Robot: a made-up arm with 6 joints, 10 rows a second.
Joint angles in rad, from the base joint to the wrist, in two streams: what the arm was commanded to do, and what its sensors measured. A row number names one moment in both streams.
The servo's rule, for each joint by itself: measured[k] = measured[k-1] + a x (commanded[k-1-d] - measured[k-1]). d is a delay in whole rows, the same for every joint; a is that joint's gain. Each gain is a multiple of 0.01, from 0.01 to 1. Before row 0 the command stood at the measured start. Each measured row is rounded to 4 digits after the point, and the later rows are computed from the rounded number. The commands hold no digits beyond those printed.
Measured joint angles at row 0: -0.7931 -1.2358 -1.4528 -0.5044 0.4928 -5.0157
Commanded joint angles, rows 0 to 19: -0.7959 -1.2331 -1.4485 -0.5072 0.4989 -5.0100; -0.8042 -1.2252 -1.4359 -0.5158 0.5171 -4.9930; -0.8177 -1.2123 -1.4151 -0.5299 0.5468 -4.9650; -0.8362 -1.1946 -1.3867 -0.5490 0.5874 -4.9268; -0.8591 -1.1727 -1.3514 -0.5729 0.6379 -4.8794; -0.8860 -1.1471 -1.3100 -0.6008 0.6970 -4.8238; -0.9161 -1.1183 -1.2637 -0.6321 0.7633 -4.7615; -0.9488 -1.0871 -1.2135 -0.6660 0.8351 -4.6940; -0.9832 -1.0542 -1.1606 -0.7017 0.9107 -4.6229; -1.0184 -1.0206 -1.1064 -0.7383 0.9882 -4.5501; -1.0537 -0.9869 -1.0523 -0.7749 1.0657 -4.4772; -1.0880 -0.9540 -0.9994 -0.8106 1.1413 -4.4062; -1.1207 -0.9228 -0.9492 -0.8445 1.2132 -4.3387; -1.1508 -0.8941 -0.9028 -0.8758 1.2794 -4.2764; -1.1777 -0.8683 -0.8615 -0.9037 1.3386 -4.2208; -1.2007 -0.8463 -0.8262 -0.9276 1.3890 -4.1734; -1.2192 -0.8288 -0.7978 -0.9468 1.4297 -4.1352; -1.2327 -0.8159 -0.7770 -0.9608 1.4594 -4.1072; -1.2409 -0.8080 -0.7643 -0.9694 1.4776 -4.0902; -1.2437 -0.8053 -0.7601 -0.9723 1.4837 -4.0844
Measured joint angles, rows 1 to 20: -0.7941 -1.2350 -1.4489 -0.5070 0.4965 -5.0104; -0.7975 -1.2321 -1.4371 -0.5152 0.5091 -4.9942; -0.8044 -1.2262 -1.4171 -0.5289 0.5321 -4.9670; -0.8152 -1.2167 -1.3894 -0.5476 0.5658 -4.9296; -0.8301 -1.2035 -1.3548 -0.5711 0.6098 -4.8829; -0.8491 -1.1866 -1.3140 -0.5987 0.6630 -4.8279; -0.8719 -1.1661 -1.2682 -0.6298 0.7242 -4.7661; -0.8980 -1.1424 -1.2184 -0.6635 0.7918 -4.6990; -0.9270 -1.1159 -1.1658 -0.6990 0.8643 -4.6282; -0.9581 -1.0873 -1.1117 -0.7355 0.9399 -4.5556; -0.9906 -1.0572 -1.0576 -0.7721 1.0166 -4.4827; -1.0237 -1.0262 -1.0046 -0.8079 1.0927 -4.4116; -1.0567 -0.9952 -0.9542 -0.8419 1.1662 -4.3438; -1.0887 -0.9649 -0.9074 -0.8734 1.2353 -4.2811; -1.1190 -0.9359 -0.8656 -0.9016 1.2983 -4.2250; -1.1468 -0.9090 -0.8297 -0.9258 1.3536 -4.1770; -1.1714 -0.8849 -0.8007 -0.9453 1.4000 -4.1381; -1.1922 -0.8642 -0.7791 -0.9597 1.4362 -4.1094; -1.2088 -0.8473 -0.7656 -0.9687 1.4615 -4.0915; -1.2207 -0.8347 -0.7606 -0.9720 1.4750 -4.0849
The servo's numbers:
d 0
a 0.34 0.30 0.91 0.93 0.61 0.93

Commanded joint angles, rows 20 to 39: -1.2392 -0.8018 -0.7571 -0.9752 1.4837 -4.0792; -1.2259 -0.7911 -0.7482 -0.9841 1.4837 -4.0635; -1.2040 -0.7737 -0.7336 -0.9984 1.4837 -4.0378; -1.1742 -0.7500 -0.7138 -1.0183 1.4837 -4.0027; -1.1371 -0.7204 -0.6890 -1.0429 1.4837 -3.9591; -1.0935 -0.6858 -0.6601 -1.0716 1.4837 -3.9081; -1.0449 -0.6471 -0.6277 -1.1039 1.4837 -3.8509; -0.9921 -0.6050 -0.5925 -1.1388 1.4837 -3.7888; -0.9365 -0.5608 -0.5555 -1.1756 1.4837 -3.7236; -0.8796 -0.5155 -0.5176 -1.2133 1.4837 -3.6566; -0.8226 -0.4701 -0.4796 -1.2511 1.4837 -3.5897; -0.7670 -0.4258 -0.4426 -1.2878 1.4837 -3.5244; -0.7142 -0.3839 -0.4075 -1.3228 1.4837 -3.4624; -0.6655 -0.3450 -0.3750 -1.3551 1.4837 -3.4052; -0.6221 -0.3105 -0.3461 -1.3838 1.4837 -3.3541; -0.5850 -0.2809 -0.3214 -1.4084 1.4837 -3.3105; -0.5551 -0.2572 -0.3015 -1.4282 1.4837 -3.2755; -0.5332 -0.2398 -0.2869 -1.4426 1.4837 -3.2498; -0.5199 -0.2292 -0.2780 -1.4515 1.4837 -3.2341; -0.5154 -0.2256 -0.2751 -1.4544 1.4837 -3.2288
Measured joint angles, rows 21 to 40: -1.2270 -0.8248 -0.7574 -0.9750 1.4803 -4.0796; -1.2266 -0.8147 -0.7490 -0.9835 1.4824 -4.0646; -1.2189 -0.8024 -0.7350 -0.9974 1.4832 -4.0397; -1.2037 -0.7867 -0.7157 -1.0168 1.4835 -4.0053; -1.1811 -0.7668 -0.6914 -1.0411 1.4836 -3.9623; -1.1513 -0.7425 -0.6629 -1.0695 1.4837 -3.9119; -1.1151 -0.7139 -0.6309 -1.1015 1.4837 -3.8552; -1.0733 -0.6812 -0.5960 -1.1362 1.4837 -3.7934; -1.0268 -0.6451 -0.5591 -1.1728 1.4837 -3.7285; -0.9768 -0.6062 -0.5213 -1.2105 1.4837 -3.6616; -0.9244 -0.5654 -0.4834 -1.2483 1.4837 -3.5947; -0.8709 -0.5235 -0.4463 -1.2850 1.4837 -3.5293; -0.8176 -0.4816 -0.4110 -1.3202 1.4837 -3.4671; -0.7659 -0.4406 -0.3782 -1.3527 1.4837 -3.4095; -0.7170 -0.4016 -0.3490 -1.3816 1.4837 -3.3580; -0.6721 -0.3654 -0.3239 -1.4065 1.4837 -3.3138; -0.6323 -0.3329 -0.3035 -1.4267 1.4837 -3.2782; -0.5986 -0.3050 -0.2884 -1.4415 1.4837 -3.2518; -0.5718 -0.2823 -0.2789 -1.4508 1.4837 -3.2353; -0.5526 -0.2653 -0.2754 -1.4541 1.4837 -3.2293
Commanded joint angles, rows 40 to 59: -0.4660 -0.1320 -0.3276 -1.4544 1.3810 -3.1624; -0.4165 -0.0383 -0.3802 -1.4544 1.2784 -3.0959; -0.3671 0.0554 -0.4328 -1.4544 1.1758 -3.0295; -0.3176 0.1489 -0.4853 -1.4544 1.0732 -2.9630; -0.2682 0.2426 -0.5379 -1.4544 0.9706 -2.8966; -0.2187 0.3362 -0.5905 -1.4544 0.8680 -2.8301; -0.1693 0.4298 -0.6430 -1.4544 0.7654 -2.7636; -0.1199 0.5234 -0.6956 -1.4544 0.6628 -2.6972; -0.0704 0.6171 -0.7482 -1.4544 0.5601 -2.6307; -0.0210 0.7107 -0.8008 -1.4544 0.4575 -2.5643; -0.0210 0.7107 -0.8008 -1.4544 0.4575 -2.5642; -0.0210 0.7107 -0.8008 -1.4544 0.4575 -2.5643; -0.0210 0.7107 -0.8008 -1.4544 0.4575 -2.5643; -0.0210 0.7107 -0.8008 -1.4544 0.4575 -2.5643; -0.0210 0.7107 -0.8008 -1.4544 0.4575 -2.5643; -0.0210 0.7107 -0.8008 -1.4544 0.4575 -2.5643; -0.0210 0.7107 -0.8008 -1.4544 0.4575 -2.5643; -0.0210 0.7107 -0.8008 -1.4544 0.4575 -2.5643; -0.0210 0.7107 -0.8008 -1.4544 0.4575 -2.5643; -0.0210 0.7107 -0.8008 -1.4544 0.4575 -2.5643
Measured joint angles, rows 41 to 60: -0.5232 -0.2253 -0.3229 -1.4544 1.4211 -3.1671; -0.4869 -0.1692 -0.3750 -1.4544 1.3341 -3.1009; -0.4462 -0.1018 -0.4276 -1.4544 1.2375 -3.0345; -0.4025 -0.0266 -0.4801 -1.4544 1.1373 -2.9680; -0.3568 0.0542 -0.5327 -1.4544 1.0356 -2.9016; -0.3098 0.1388 -0.5853 -1.4544 0.9334 -2.8351; -0.2620 0.2261 -0.6378 -1.4544 0.8309 -2.7686; -0.2137 0.3153 -0.6904 -1.4544 0.7284 -2.7022; -0.1650 0.4058 -0.7430 -1.4544 0.6257 -2.6357; -0.1160 0.4973 -0.7956 -1.4544 0.5231 -2.5693; -0.0837 0.5613 -0.8003 -1.4544 0.4831 -2.5646; -0.0624 0.6061 -0.8008 -1.4544 0.4675 -2.5643; -0.0483 0.6375 -0.8008 -1.4544 0.4614 -2.5643; -0.0390 0.6595 -0.8008 -1.4544 0.4590 -2.5643; -0.0329 0.6749 -0.8008 -1.4544 0.4581 -2.5643; -0.0289 0.6856 -0.8008 -1.4544 0.4577 -2.5643; -0.0262 0.6931 -0.8008 -1.4544 0.4576 -2.5643; -0.0244 0.6984 -0.8008 -1.4544 0.4575 -2.5643; -0.0232 0.7021 -0.8008 -1.4544 0.4575 -2.5643; -0.0225 0.7047 -0.8008 -1.4544 0.4575 -2.5643
